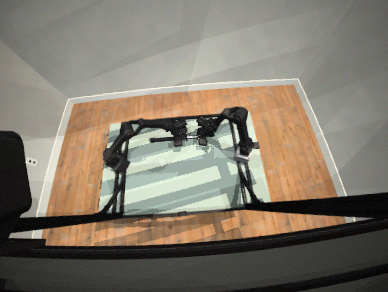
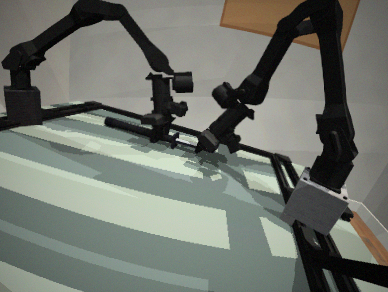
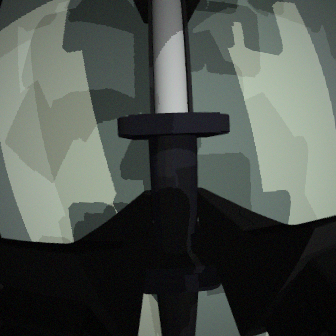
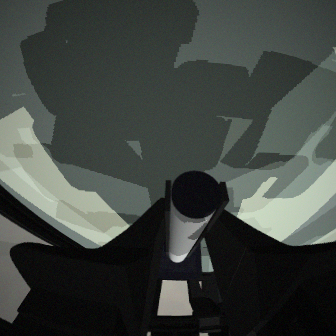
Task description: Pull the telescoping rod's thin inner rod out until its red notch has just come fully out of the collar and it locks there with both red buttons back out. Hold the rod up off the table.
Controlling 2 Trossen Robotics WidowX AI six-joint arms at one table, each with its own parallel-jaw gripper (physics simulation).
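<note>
The telescoping rod's black outer tube [image 1: 159,140] [image 2: 125,126] [image 3: 174,165] is held roughly level above the table. My left gripper [image 1: 178,140] [image 2: 159,136] [image 3: 173,195] is shut on it, close behind the wide dark collar [image 2: 174,140] [image 3: 173,125]. The pale inner rod [image 1: 192,137] [image 2: 186,142] [image 3: 171,75] [image 4: 186,232], with dark strips along its sides, sticks out of the collar. My right gripper [image 1: 201,139] [image 2: 201,146] [image 4: 183,204] is shut on the inner rod near its dark end cap [image 4: 196,194]. No red notch or red button shows.
The striped pale green table top [image 1: 170,195] [image 2: 150,195] lies below, with arm shadows on it. A black frame [image 1: 120,200] [image 2: 290,180] runs along the table's edges. The arms reach in from both sides, and the grippers stand close together.
</note>
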